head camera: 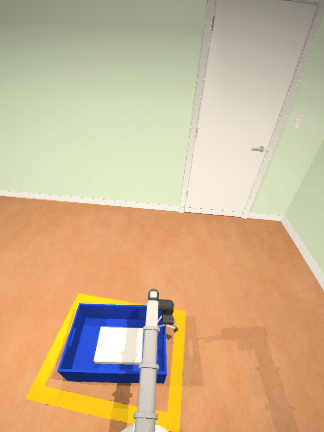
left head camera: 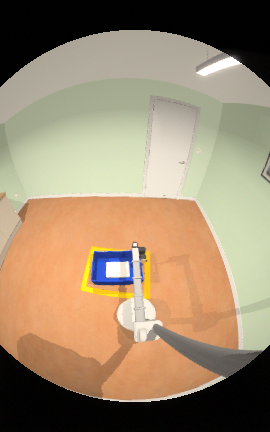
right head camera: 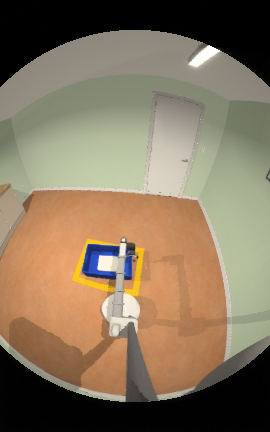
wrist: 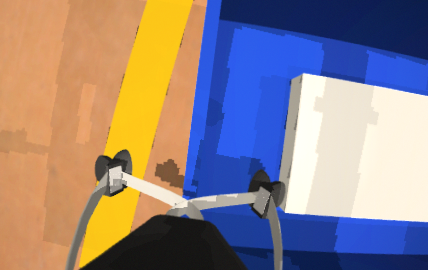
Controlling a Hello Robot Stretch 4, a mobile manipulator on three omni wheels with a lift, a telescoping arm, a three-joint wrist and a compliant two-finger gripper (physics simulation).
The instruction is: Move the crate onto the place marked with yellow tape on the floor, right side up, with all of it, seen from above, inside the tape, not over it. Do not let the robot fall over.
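Places are measured from the robot's base along level axes (x left, y down, z back), in millimetres.
Pixels of known places: gripper, fingertip midpoint: [head camera: 164,330] [left head camera: 140,261] [right head camera: 131,257] [wrist: 191,175].
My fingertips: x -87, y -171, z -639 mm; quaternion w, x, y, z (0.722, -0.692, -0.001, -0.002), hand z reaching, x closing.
Behind a point stands the place of what it marks.
The blue crate [head camera: 86,340] @[x 446, y 9, z -611 mm] [left head camera: 100,267] @[x 438, y 9, z -618 mm] [right head camera: 91,262] @[x 460, y 9, z -577 mm] [wrist: 250,100] @[x -11, y 9, z -535 mm] stands upright, open side up, within the yellow tape outline [head camera: 179,350] @[x -204, y 26, z -590 mm] [left head camera: 148,280] @[x -199, y 26, z -426 mm] [right head camera: 140,272] @[x -221, y 26, z -500 mm] [wrist: 145,90] @[x -187, y 26, z -545 mm]. Floor shows between crate and tape at the front and right; at the back, the rim appears close against the tape in the head view. A white block [head camera: 112,345] @[x 251, y -44, z -574 mm] [wrist: 400,150] @[x 237, y -44, z -577 mm] lies inside the crate. My gripper [head camera: 168,327] @[x -87, y -171, z -639 mm] [left head camera: 144,258] @[x -87, y -171, z -639 mm] [right head camera: 134,257] @[x -87, y -171, z -639 mm] [wrist: 191,175] @[x -87, y -171, z -639 mm] is open above the crate's right wall, one fingertip seen over the tape and one over the crate's inside. The arm hides part of the crate's right side.
My round white base [left head camera: 125,315] @[x 112, y -187, z 11 mm] [right head camera: 120,306] stands close to the tape's front edge. A white door [head camera: 232,110] @[x -637, y -1226, z -2194 mm] is in the back wall, and a cabinet [left head camera: 6,220] @[x 2557, y -399, z -1089 mm] [right head camera: 7,212] @[x 2561, y -425, z -993 mm] stands at the far left. Walls bound the floor at the back and right.
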